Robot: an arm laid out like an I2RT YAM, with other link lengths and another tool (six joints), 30 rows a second.
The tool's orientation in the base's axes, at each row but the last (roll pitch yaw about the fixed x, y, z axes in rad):
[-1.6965, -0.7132, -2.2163]
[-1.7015, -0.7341, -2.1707]
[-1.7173, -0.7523, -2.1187]
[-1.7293, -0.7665, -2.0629]
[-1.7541, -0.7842, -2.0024]
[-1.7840, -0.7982, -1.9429]
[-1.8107, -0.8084, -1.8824]
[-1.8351, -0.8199, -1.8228]
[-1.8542, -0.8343, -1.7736]
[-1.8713, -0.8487, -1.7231]
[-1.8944, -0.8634, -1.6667]
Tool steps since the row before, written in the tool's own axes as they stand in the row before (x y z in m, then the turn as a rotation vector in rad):
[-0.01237, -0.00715, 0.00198, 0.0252, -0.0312, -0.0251]
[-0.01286, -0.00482, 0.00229, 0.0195, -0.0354, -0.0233]
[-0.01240, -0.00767, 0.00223, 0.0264, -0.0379, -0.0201]
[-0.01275, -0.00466, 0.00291, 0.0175, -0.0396, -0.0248]
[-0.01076, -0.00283, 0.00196, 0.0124, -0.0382, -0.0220]
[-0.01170, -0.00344, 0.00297, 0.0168, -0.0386, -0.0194]
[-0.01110, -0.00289, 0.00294, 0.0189, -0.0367, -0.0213]
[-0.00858, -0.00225, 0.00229, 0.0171, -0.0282, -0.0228]
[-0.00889, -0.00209, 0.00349, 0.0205, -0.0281, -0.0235]
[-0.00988, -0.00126, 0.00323, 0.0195, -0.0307, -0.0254]
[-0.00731, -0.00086, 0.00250, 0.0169, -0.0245, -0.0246]
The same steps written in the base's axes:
[0.01061, 0.00933, -0.00292, -0.0148, 0.0152, 0.0423]
[0.00948, 0.00872, -0.00529, -0.0090, 0.0196, 0.0414]
[0.01014, 0.01023, -0.00317, -0.0079, 0.0146, 0.0476]
[0.00888, 0.00892, -0.00586, -0.0079, 0.0238, 0.0431]
[0.00612, 0.00745, -0.00588, -0.0047, 0.0248, 0.0382]
[0.00706, 0.00811, -0.00647, -0.0034, 0.0209, 0.0412]
[0.00619, 0.00766, -0.00657, -0.0064, 0.0193, 0.0418]
[0.00446, 0.00609, -0.00520, -0.0110, 0.0158, 0.0351]
[0.00521, 0.00580, -0.00589, -0.0122, 0.0138, 0.0377]
[0.00444, 0.00611, -0.00725, -0.0128, 0.0169, 0.0390]
[0.00309, 0.00449, -0.00554, -0.0143, 0.0140, 0.0330]

